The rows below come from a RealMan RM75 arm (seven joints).
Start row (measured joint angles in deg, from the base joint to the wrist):
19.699, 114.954, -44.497, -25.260, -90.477, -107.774, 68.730
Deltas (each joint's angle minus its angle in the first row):
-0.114, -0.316, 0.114, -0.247, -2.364, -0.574, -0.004
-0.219, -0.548, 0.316, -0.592, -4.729, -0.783, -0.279
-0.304, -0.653, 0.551, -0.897, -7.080, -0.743, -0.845
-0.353, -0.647, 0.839, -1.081, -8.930, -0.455, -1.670
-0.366, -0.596, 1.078, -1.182, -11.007, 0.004, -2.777
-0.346, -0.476, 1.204, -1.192, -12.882, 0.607, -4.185
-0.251, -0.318, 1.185, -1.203, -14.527, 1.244, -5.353
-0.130, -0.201, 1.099, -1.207, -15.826, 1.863, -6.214
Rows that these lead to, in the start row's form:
19.585, 114.638, -44.383, -25.507, -92.841, -108.348, 68.726
19.480, 114.406, -44.181, -25.852, -95.206, -108.557, 68.451
19.395, 114.301, -43.946, -26.157, -97.557, -108.517, 67.885
19.346, 114.307, -43.658, -26.341, -99.407, -108.229, 67.060
19.333, 114.358, -43.419, -26.442, -101.484, -107.770, 65.953
19.353, 114.478, -43.293, -26.452, -103.359, -107.167, 64.545
19.448, 114.636, -43.312, -26.463, -105.004, -106.530, 63.377
19.569, 114.753, -43.398, -26.467, -106.303, -105.911, 62.516

